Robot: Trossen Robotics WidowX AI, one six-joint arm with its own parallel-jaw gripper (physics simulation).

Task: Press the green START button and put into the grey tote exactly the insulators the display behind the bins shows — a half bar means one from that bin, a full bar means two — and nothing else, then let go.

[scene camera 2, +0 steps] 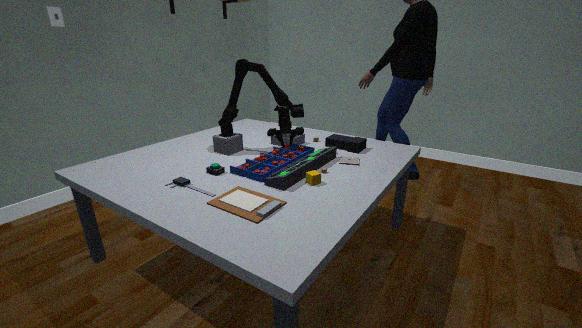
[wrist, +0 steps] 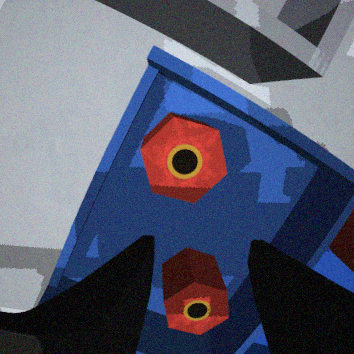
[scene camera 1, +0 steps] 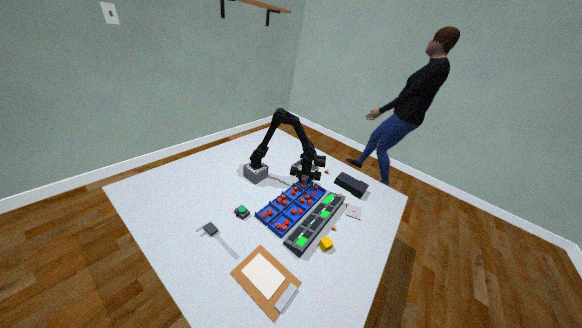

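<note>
My gripper (scene camera 1: pixel 306 178) (scene camera 2: pixel 286 144) (wrist: pixel 201 248) is part-way open, low over a bin at the far end of the blue bins (scene camera 1: pixel 268 224) (scene camera 2: pixel 248 175) (wrist: pixel 220 93). In the wrist view, a tilted red insulator (wrist: pixel 194 287) lies between the open fingers, not gripped. Another red insulator (wrist: pixel 207 147) stands nearer the bin's corner. The grey tote (scene camera 1: pixel 295 165) (scene camera 2: pixel 302 138) is behind the gripper, partly hidden; its contents cannot be seen. The display (scene camera 1: pixel 295 247) (scene camera 2: pixel 280 182) shows green in three places; bar lengths are hard to read. The green START button (scene camera 1: pixel 242 209) (scene camera 2: pixel 215 165) is left of the bins.
A yellow cube (scene camera 1: pixel 326 244) (scene camera 2: pixel 313 177) and a black box (scene camera 1: pixel 351 184) (scene camera 2: pixel 346 143) are beyond the display. A clipboard (scene camera 1: pixel 263 276) (scene camera 2: pixel 243 200) lies near the front. A caliper-like tool (scene camera 1: pixel 210 229) (scene camera 2: pixel 181 181) lies at left. A person (scene camera 1: pixel 420 95) (scene camera 2: pixel 415 45) stands beyond the table.
</note>
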